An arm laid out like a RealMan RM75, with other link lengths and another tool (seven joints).
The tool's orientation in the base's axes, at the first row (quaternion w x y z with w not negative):
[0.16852 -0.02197 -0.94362 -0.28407]
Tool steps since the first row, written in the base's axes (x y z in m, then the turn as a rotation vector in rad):
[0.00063 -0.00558 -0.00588 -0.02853 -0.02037 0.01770]
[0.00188 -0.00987 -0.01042 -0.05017 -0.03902 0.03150]
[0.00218 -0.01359 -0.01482 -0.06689 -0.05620 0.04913]
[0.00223 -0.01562 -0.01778 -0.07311 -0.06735 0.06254]
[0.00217 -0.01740 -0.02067 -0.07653 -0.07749 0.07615]
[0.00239 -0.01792 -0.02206 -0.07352 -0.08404 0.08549]
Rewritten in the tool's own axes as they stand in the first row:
[-0.00223 -0.00770 0.00137 0.03384 -0.01162 -0.01619]
[-0.00468 -0.01352 0.00221 0.05980 -0.02291 -0.03051]
[-0.00621 -0.01892 0.00353 0.08232 -0.03028 -0.04852]
[-0.00713 -0.02218 0.00473 0.09321 -0.03338 -0.06316]
[-0.00793 -0.02521 0.00604 0.10148 -0.03515 -0.07827]
[-0.00857 -0.02635 0.00678 0.10209 -0.03528 -0.09005]

